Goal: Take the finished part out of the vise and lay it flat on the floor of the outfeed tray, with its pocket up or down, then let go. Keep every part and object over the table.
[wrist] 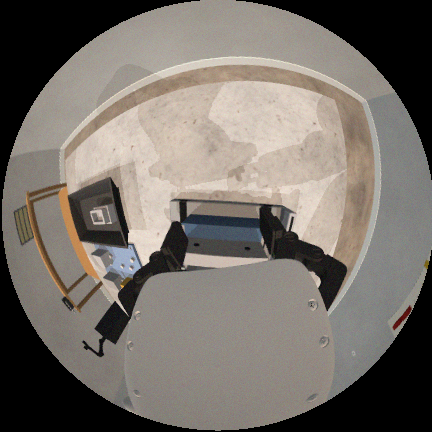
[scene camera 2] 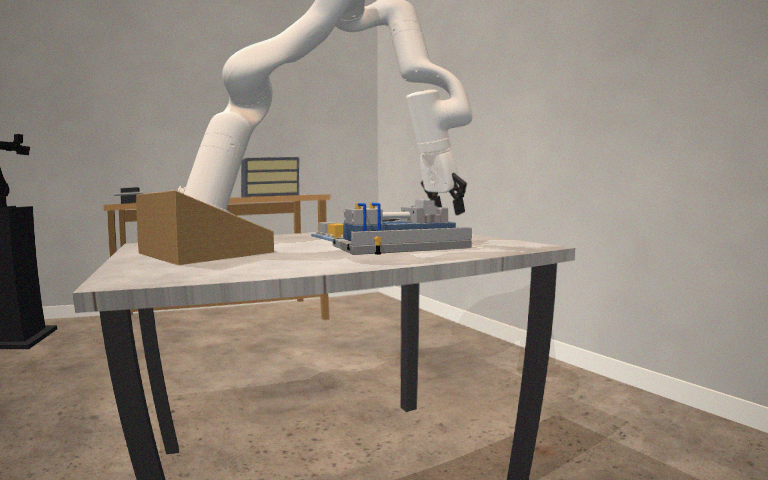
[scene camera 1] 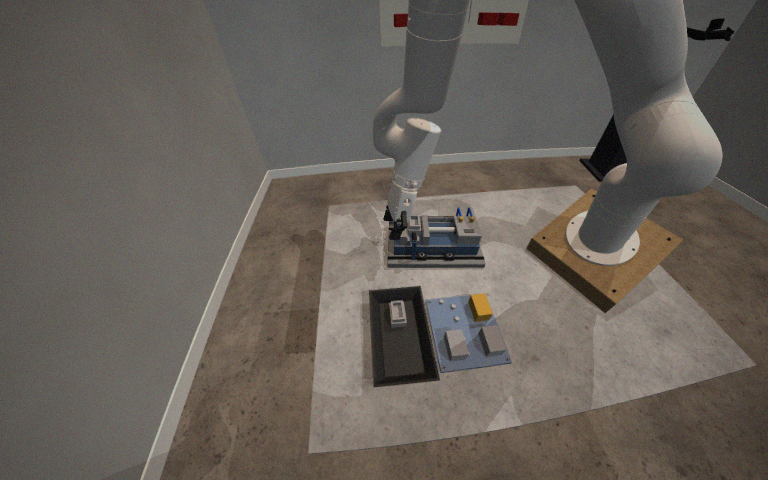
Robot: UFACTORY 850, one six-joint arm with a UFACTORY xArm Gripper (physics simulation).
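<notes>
The vise (scene camera 1: pixel 467 232) (scene camera 2: pixel 424 225) (wrist: pixel 222 232) has a blue body and grey jaws on a grey base. A light grey part (scene camera 1: pixel 415 221) with its pocket up sits between the jaws at the vise's left end in scene camera 1. My gripper (scene camera 1: pixel 395 227) (scene camera 2: pixel 448 207) (wrist: pixel 220 224) is open and empty, its black fingers wide apart just above that end of the vise. The part's exact place between the fingers is unclear, as the gripper housing hides the near area in the wrist view. The black outfeed tray (scene camera 1: pixel 403 356) (wrist: pixel 119 215) holds another grey part (scene camera 1: pixel 398 313) (wrist: pixel 102 215), pocket up.
A blue plate (scene camera 1: pixel 468 323) (wrist: pixel 119 254) beside the tray carries grey blocks (scene camera 1: pixel 457 344) (scene camera 1: pixel 493 340), a yellow block (scene camera 1: pixel 480 306) (wrist: pixel 126 283) and small white pegs. Blue hooked pieces (scene camera 2: pixel 362 216) stand at the vise's other end. The arm's wooden base (scene camera 1: pixel 557 272) (scene camera 2: pixel 158 226) stands beyond it.
</notes>
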